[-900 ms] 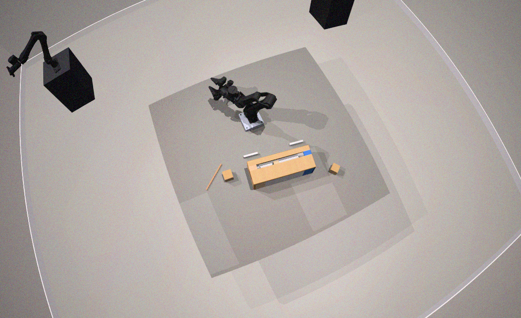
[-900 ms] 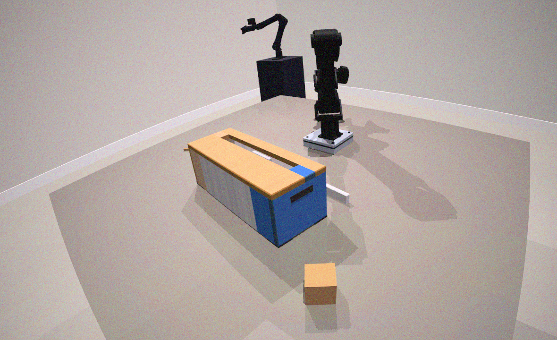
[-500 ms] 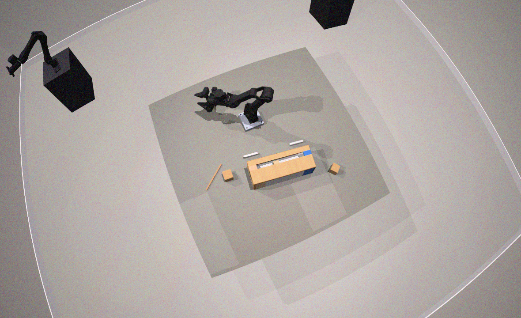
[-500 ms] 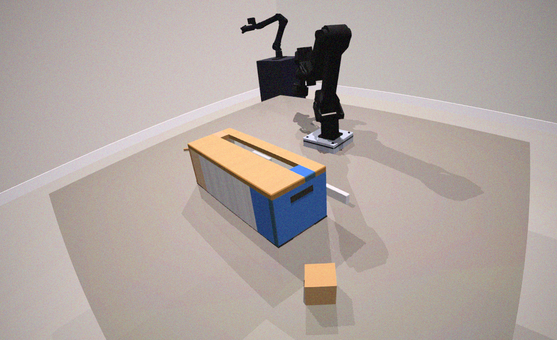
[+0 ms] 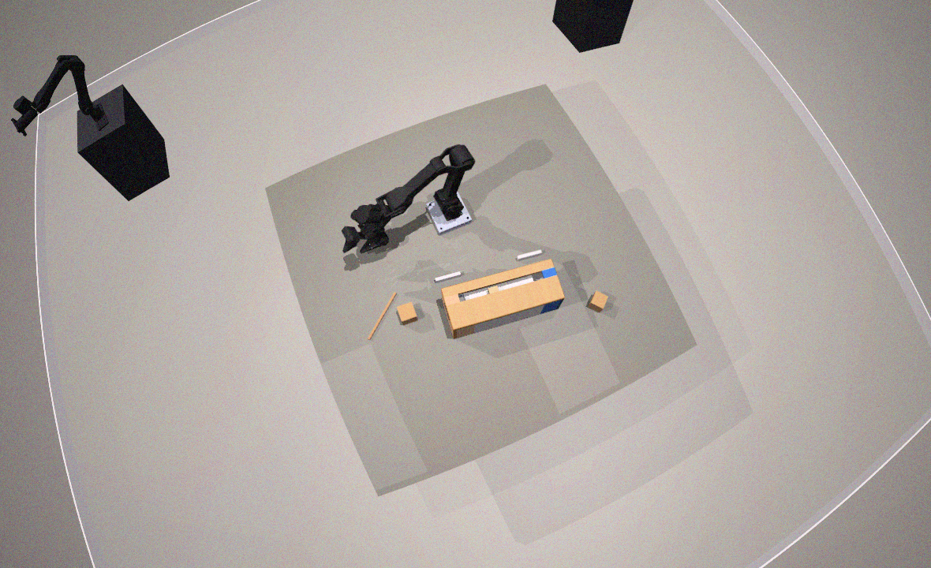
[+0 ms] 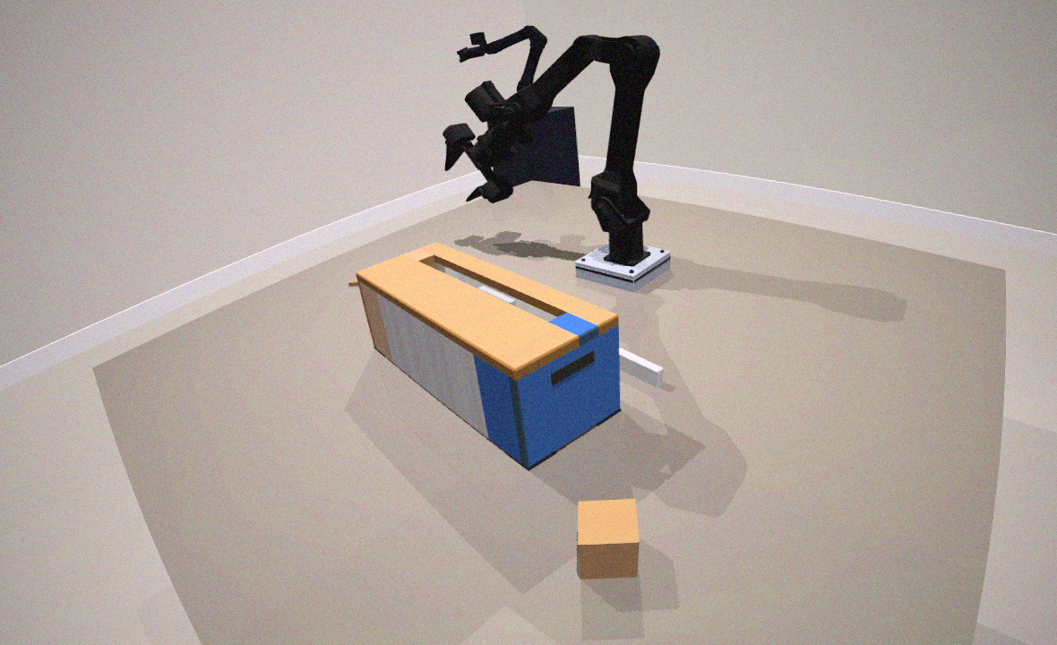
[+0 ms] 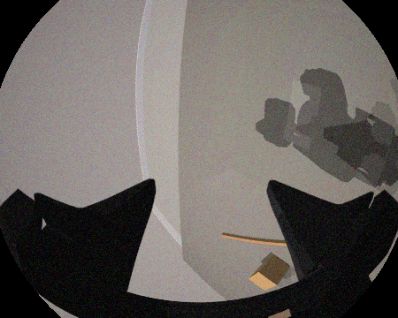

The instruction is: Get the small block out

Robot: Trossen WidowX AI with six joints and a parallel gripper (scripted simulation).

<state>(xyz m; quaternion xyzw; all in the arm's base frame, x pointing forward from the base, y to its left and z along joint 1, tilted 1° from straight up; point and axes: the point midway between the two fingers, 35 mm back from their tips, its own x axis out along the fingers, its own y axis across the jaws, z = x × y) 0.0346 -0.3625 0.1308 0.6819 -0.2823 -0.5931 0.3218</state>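
My gripper tip is now 31 cm short of the box, 41 cm to the right of it and 8 cm above it. From my gripper tip the other things lie so: thin stick 21 cm ahead, 1 cm to the left, 14 cm below.
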